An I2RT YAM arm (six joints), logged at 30 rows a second.
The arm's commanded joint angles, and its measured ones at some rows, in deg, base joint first. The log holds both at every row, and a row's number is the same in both.
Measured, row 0:
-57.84 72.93 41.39 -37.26 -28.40 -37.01
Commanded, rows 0 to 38:
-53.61 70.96 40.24 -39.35 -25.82 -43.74
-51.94 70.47 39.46 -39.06 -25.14 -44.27
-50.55 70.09 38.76 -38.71 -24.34 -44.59
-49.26 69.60 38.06 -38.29 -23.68 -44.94
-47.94 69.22 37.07 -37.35 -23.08 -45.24
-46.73 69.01 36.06 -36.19 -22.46 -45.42
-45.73 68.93 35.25 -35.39 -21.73 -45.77
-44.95 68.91 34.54 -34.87 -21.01 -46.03
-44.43 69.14 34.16 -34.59 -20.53 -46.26
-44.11 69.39 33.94 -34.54 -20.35 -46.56
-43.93 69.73 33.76 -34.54 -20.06 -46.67
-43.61 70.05 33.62 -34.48 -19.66 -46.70
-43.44 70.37 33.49 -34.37 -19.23 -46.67
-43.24 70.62 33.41 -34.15 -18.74 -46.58
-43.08 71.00 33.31 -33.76 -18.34 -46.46
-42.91 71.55 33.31 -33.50 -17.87 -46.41
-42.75 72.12 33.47 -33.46 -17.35 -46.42
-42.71 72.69 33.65 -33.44 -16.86 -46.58
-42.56 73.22 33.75 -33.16 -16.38 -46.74
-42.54 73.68 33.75 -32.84 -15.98 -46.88
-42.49 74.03 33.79 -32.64 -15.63 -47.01
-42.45 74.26 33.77 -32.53 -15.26 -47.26
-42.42 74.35 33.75 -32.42 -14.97 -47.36
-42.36 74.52 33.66 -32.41 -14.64 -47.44
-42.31 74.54 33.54 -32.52 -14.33 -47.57
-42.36 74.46 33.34 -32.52 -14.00 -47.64
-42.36 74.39 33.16 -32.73 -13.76 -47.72
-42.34 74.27 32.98 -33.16 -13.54 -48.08
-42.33 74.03 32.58 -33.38 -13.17 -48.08
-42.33 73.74 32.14 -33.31 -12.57 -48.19
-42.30 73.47 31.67 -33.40 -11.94 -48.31
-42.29 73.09 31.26 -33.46 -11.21 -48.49
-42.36 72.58 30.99 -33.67 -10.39 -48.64
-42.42 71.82 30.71 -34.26 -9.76 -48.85
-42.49 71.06 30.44 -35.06 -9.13 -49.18
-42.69 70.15 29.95 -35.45 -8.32 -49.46
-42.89 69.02 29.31 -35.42 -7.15 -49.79
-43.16 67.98 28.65 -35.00 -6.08 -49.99
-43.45 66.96 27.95 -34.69 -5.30 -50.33
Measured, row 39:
-42.87 69.14 29.71 -32.38 -10.00 -48.38
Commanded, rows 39 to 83:
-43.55 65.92 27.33 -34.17 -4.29 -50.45
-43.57 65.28 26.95 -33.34 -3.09 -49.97
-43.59 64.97 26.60 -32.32 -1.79 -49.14
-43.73 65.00 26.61 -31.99 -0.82 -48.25
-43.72 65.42 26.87 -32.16 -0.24 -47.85
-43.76 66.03 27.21 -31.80 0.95 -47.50
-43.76 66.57 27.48 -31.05 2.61 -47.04
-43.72 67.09 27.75 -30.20 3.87 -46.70
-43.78 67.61 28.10 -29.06 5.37 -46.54
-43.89 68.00 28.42 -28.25 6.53 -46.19
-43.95 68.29 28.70 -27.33 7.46 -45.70
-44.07 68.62 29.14 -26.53 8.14 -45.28
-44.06 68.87 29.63 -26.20 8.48 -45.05
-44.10 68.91 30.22 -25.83 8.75 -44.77
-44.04 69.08 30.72 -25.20 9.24 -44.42
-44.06 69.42 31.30 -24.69 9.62 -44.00
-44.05 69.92 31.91 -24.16 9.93 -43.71
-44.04 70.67 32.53 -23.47 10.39 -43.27
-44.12 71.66 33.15 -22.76 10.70 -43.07
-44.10 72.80 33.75 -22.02 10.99 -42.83
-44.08 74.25 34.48 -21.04 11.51 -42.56
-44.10 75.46 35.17 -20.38 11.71 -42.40
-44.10 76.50 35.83 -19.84 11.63 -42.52
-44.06 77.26 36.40 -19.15 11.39 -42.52
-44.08 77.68 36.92 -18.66 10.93 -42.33
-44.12 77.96 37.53 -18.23 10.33 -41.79
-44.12 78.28 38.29 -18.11 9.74 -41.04
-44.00 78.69 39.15 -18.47 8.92 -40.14
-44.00 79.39 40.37 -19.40 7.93 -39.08
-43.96 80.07 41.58 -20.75 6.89 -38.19
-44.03 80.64 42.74 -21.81 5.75 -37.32
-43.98 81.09 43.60 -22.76 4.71 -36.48
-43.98 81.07 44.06 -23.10 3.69 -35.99
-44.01 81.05 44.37 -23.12 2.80 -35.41
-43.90 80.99 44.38 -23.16 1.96 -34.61
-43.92 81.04 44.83 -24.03 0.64 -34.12
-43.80 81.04 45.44 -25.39 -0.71 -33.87
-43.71 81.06 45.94 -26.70 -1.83 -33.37
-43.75 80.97 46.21 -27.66 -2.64 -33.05
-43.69 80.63 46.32 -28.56 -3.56 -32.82
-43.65 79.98 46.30 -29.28 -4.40 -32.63
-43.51 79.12 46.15 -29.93 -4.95 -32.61
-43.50 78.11 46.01 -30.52 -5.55 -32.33
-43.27 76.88 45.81 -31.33 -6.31 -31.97
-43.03 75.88 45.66 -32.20 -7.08 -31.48
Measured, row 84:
-43.48 79.18 44.77 -27.00 -2.63 -33.78
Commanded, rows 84 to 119:
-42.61 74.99 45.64 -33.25 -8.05 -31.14
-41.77 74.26 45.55 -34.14 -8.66 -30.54
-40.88 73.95 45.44 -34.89 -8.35 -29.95
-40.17 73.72 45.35 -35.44 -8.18 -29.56
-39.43 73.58 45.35 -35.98 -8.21 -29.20
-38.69 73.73 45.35 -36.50 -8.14 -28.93
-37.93 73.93 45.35 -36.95 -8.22 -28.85
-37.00 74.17 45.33 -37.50 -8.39 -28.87
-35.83 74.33 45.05 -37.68 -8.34 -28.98
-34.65 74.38 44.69 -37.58 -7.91 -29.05
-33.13 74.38 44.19 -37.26 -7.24 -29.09
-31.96 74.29 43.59 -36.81 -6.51 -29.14
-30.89 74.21 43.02 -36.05 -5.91 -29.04
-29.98 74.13 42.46 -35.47 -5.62 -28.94
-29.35 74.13 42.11 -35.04 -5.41 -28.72
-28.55 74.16 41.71 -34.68 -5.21 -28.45
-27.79 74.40 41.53 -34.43 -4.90 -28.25
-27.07 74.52 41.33 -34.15 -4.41 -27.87
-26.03 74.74 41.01 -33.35 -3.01 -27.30
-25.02 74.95 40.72 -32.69 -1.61 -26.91
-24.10 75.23 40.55 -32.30 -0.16 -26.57
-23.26 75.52 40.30 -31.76 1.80 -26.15
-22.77 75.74 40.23 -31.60 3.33 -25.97
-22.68 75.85 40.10 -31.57 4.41 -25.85
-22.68 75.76 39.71 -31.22 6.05 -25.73
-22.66 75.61 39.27 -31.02 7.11 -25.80
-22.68 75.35 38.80 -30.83 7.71 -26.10
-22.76 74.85 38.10 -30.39 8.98 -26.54
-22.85 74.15 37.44 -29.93 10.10 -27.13
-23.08 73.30 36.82 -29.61 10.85 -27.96
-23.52 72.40 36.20 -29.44 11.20 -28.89
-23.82 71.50 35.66 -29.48 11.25 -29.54
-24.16 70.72 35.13 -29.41 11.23 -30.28
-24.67 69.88 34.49 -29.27 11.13 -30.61
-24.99 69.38 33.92 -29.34 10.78 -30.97
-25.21 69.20 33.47 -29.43 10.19 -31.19
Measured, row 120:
-24.34 70.91 33.95 -29.74 9.10 -29.23
